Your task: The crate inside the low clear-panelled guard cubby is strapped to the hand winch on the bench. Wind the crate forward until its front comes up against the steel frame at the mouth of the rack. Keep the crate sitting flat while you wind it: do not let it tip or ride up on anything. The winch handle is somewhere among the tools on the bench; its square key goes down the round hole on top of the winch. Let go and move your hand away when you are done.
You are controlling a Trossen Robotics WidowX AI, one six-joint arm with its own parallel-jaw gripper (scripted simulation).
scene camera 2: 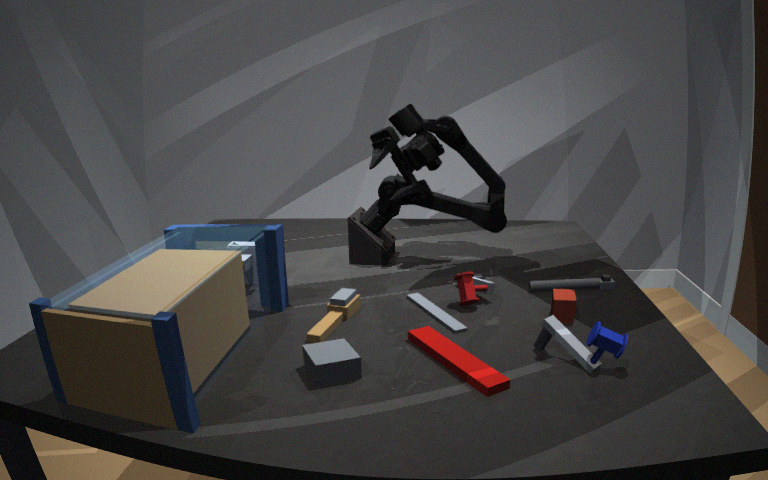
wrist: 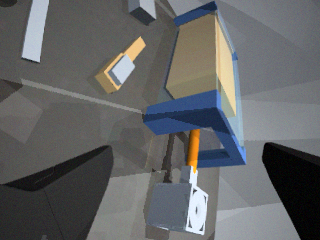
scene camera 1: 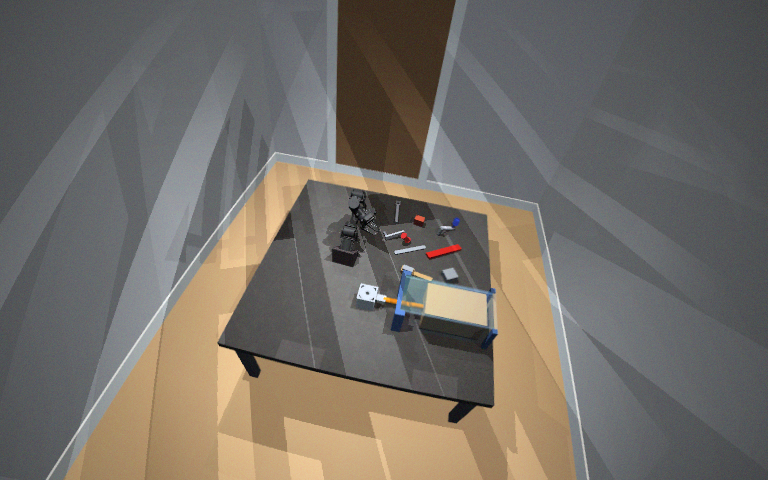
Labels:
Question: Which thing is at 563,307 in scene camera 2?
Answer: A red cube.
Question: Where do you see a red bar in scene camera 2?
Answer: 488,381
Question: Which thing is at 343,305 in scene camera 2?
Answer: A wooden-handled tool.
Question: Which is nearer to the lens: the grey block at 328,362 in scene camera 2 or the grey strip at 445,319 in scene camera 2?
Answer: The grey block.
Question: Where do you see a clear-panelled cubby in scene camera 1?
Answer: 464,313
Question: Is my gripper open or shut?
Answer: Open.

